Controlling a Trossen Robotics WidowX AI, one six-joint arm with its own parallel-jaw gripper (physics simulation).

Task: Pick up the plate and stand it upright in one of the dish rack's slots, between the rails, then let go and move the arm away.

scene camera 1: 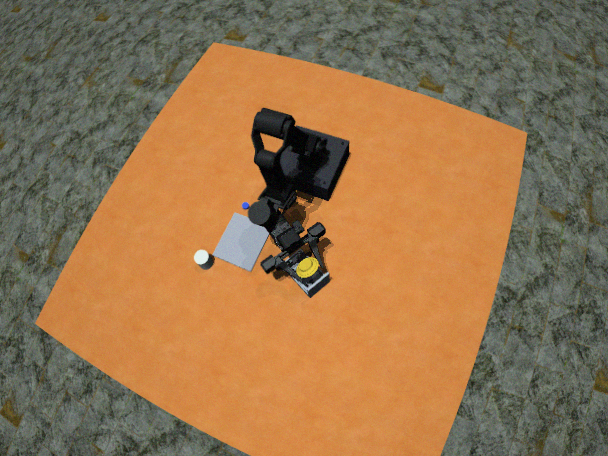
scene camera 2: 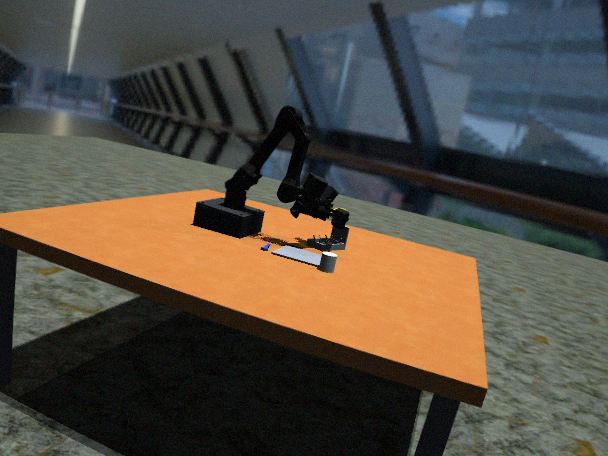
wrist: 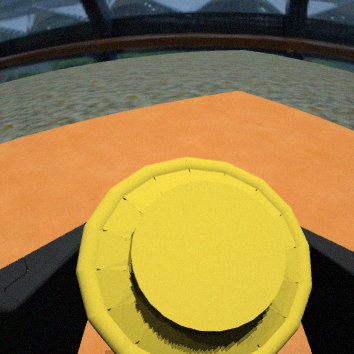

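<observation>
The yellow plate [scene camera 1: 307, 267] [wrist: 207, 255] is held between the two fingers of my gripper [scene camera 1: 307, 273] [wrist: 194, 235]. Its round face with a raised centre disc fills much of the wrist view, and it is tilted. In scene camera 2, a sliver of the plate [scene camera 2: 340, 209] shows above the gripper finger. The dish rack [scene camera 1: 318, 286] [scene camera 2: 340, 240] stands on the table, dark grey with a tall end panel and short rails. The plate is above the rack, near the end panel. The plate and gripper cover most of the slots in scene camera 1.
A flat grey square board [scene camera 1: 240, 245] [scene camera 2: 297, 254] lies beside the rack. A white cylinder [scene camera 1: 202, 258] [scene camera 2: 328, 262] stands at the board's far side from the arm. A small blue object [scene camera 1: 245, 205] [scene camera 2: 265, 247] lies near the board. All are on the orange table [scene camera 1: 400, 325] [scene camera 2: 225, 280].
</observation>
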